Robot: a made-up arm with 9 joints. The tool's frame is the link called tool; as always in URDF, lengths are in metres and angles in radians. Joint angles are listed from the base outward.
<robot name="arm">
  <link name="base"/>
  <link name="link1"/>
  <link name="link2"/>
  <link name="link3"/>
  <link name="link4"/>
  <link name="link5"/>
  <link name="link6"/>
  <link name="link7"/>
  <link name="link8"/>
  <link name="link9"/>
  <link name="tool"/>
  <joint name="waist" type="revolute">
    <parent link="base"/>
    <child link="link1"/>
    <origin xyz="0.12 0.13 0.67" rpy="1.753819 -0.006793 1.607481"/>
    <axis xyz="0 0 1"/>
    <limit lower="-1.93" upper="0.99"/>
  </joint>
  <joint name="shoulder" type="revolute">
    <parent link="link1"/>
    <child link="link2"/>
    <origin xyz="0.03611 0.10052 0.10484" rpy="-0.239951 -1.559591 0"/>
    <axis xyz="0 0 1"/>
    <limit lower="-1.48" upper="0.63"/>
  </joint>
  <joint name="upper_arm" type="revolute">
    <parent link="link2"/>
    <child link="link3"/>
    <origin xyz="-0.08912 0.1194 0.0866" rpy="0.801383 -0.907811 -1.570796"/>
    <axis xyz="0 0 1"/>
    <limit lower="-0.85" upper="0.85"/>
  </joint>
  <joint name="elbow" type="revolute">
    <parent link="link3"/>
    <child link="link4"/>
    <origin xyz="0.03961 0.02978 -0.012" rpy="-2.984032 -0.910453 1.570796"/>
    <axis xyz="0 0 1"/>
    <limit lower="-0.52" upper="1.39"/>
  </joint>
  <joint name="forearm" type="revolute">
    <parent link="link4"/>
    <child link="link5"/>
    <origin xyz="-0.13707 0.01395 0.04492" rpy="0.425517 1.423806 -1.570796"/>
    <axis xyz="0 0 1"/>
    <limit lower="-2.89" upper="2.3"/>
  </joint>
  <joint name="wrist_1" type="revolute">
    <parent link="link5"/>
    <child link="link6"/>
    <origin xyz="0.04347 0.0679 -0.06" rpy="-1.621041 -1.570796 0"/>
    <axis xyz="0 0 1"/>
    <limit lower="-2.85" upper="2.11"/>
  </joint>
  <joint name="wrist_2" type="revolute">
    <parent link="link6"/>
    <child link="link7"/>
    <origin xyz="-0.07 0 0" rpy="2.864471 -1.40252 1.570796"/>
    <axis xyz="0 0 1"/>
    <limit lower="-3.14" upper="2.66"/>
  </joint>
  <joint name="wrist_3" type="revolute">
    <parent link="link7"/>
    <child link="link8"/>
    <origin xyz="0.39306 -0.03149 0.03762" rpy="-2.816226 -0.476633 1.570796"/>
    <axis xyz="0 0 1"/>
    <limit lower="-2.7" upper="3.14"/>
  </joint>
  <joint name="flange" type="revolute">
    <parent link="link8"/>
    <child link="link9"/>
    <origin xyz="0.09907 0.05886 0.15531" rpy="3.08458 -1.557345 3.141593"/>
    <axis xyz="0 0 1"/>
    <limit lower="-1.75" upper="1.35"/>
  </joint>
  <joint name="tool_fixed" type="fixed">
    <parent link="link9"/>
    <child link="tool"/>
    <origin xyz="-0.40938 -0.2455 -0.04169" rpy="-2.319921 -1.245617 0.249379"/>
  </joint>
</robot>
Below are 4 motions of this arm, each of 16 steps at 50 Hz.
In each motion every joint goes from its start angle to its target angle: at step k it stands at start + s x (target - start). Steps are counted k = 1, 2, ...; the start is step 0. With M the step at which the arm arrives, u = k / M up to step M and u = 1 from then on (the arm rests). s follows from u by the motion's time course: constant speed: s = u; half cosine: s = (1 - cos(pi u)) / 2; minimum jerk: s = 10 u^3 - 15 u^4 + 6 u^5.
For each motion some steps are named. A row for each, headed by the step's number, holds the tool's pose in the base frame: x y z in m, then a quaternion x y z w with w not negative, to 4 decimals.
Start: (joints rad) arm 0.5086 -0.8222 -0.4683 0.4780 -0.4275 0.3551 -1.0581 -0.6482 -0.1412
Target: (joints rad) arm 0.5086 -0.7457 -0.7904 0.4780 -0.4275 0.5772 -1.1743 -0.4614 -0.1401
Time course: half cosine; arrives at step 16
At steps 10, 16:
10: -0.2943 0.1083 0.8710 0.3128 0.4416 -0.5798 0.6091
16: -0.2926 0.1390 0.8682 0.3682 0.4283 -0.5755 0.5914

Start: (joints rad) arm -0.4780 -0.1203 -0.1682 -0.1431 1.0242 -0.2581 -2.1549 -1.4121 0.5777
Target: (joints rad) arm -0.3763 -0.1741 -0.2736 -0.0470 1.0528 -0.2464 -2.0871 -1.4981 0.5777
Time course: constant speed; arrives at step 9
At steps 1, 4, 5, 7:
1: -0.1028 -0.0502 0.6483 -0.2451 -0.1199 -0.7818 0.5606
4: -0.1275 -0.0345 0.6461 -0.2551 -0.0789 -0.7895 0.5526
5: -0.1355 -0.0291 0.6458 -0.2581 -0.0652 -0.7915 0.5502
7: -0.1511 -0.0178 0.6459 -0.2638 -0.0375 -0.7946 0.5455

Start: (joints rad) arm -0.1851 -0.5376 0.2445 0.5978 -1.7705 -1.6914 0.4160 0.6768 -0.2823
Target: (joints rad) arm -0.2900 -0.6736 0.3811 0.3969 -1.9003 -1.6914 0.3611 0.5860 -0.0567
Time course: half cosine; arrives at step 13
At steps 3, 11, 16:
3: -0.1118 0.4554 1.1911 0.6125 0.3503 -0.6396 0.3049
11: -0.0849 0.4802 1.0577 0.5520 0.2474 -0.6987 0.3820
16: -0.0832 0.4795 1.0486 0.5480 0.2401 -0.7015 0.3872

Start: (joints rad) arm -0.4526 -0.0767 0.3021 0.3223 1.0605 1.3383 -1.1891 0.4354 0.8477
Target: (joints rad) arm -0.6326 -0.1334 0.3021 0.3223 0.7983 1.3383 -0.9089 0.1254 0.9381
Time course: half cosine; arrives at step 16
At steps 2, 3, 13, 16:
2: 0.4830 0.0674 1.0029 0.1656 0.8575 -0.2008 0.4437
3: 0.4739 0.0741 1.0046 0.1620 0.8497 -0.2004 0.4600
13: 0.3215 0.1634 0.9659 0.0922 0.6677 -0.1633 0.7205
16: 0.3094 0.1687 0.9559 0.0847 0.6455 -0.1561 0.7428

